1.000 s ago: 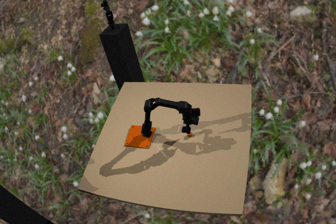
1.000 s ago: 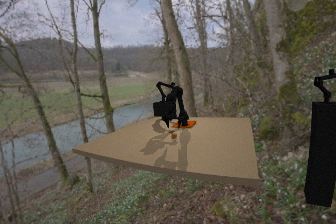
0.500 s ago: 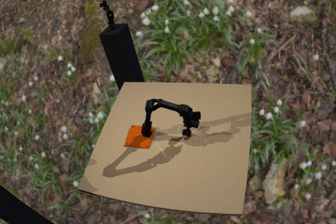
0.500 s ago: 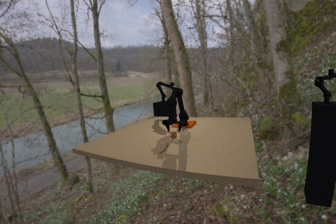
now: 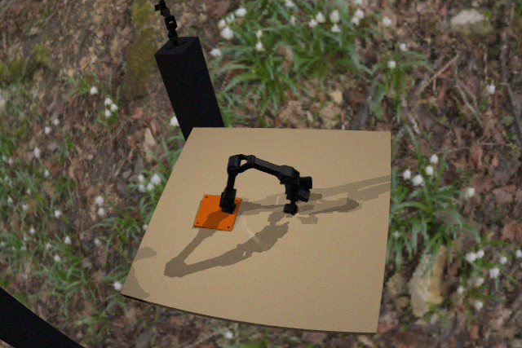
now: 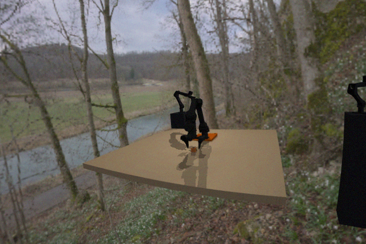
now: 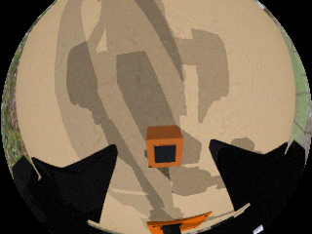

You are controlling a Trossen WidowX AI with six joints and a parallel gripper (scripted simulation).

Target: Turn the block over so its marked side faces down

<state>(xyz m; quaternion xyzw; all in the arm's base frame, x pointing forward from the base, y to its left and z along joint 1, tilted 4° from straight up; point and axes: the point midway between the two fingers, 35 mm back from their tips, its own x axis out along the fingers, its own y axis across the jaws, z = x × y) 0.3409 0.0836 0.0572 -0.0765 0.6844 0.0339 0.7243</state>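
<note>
The orange block is right at my gripper tip.
</note>
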